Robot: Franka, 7 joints.
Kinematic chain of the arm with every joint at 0, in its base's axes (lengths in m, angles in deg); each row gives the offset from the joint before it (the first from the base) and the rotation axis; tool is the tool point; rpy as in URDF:
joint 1: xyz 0 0 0.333 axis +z
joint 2: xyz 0 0 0 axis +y
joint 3: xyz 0 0 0.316 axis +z
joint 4: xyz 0.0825 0 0 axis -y
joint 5: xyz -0.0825 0 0.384 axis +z
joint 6: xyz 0 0 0 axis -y
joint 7: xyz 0.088 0 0 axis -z
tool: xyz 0 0 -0.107 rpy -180 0 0
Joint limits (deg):
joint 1: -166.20..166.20
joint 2: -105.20..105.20
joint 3: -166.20..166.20
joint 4: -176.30..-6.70
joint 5: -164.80..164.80
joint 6: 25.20..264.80
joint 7: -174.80..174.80
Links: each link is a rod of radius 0.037 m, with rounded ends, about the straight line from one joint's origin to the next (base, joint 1, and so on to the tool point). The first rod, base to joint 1, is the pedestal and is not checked.
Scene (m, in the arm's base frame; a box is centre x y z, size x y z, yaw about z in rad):
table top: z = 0
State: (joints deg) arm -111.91 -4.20 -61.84 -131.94 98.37 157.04 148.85
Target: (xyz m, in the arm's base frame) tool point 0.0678 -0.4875 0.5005
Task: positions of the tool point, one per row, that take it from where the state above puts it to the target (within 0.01 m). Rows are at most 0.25 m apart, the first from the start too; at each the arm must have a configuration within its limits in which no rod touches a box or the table.
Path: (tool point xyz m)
1: -0.4657 -0.2233 0.3984
2: -0.3321 -0.3891 0.4293
3: -0.1425 -0.4827 0.4649
4: 0.0678 -0.4875 0.5005

